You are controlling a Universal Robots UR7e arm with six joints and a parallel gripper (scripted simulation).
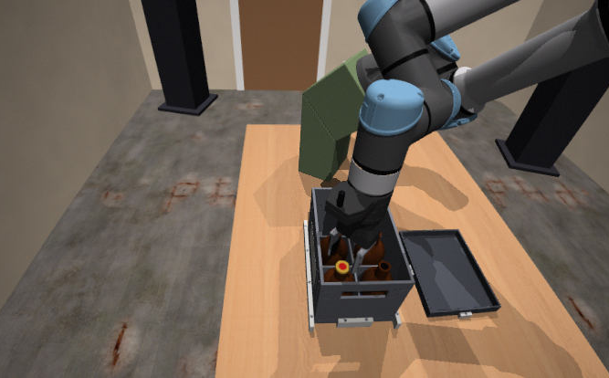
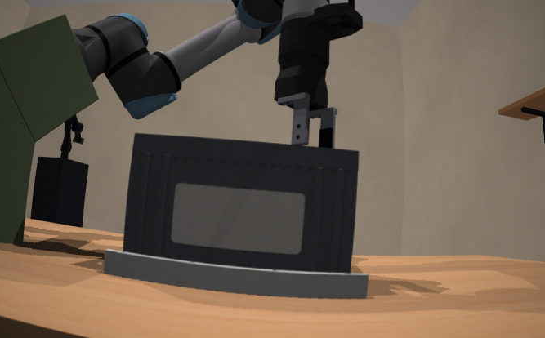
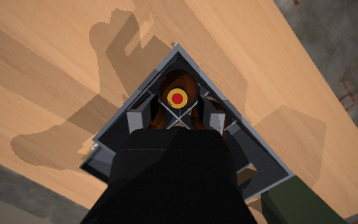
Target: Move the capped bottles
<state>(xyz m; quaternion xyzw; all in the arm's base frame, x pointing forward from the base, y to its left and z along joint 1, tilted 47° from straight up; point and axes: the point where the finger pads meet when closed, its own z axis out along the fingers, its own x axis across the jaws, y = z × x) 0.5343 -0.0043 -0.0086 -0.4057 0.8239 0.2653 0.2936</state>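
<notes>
Now: the brown capped bottle 110 mm below my hand. The rest, counted from my hand: dark grey tray (290 mm to the left, 190 mm below, 160 mm behind); then dark crate (120 mm below, 100 mm behind, 20 mm to the left); then open bottle (110 mm below, 90 mm to the left, 20 mm behind).
</notes>
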